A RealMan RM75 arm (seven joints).
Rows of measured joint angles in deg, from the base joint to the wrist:
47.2, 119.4, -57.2, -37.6, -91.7, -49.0, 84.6
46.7, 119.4, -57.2, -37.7, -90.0, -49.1, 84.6
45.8, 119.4, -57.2, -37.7, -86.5, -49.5, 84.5
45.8, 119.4, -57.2, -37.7, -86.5, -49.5, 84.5
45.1, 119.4, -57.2, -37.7, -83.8, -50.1, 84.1
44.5, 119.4, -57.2, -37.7, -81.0, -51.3, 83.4
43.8, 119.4, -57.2, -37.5, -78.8, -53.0, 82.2
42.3, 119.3, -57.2, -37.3, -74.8, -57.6, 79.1
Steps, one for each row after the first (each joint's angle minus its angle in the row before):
-0.5, 0.0, 0.0, -0.1, 1.7, -0.1, 0.0
-0.9, 0.0, 0.0, 0.0, 3.5, -0.4, -0.1
0.0, 0.0, 0.0, 0.0, 0.0, 0.0, 0.0
-0.7, 0.0, 0.0, 0.0, 2.7, -0.6, -0.4
-0.6, 0.0, 0.0, 0.0, 2.8, -1.2, -0.7
-0.7, 0.0, 0.0, 0.2, 2.2, -1.7, -1.2
-1.5, -0.1, 0.0, 0.2, 4.0, -4.6, -3.1

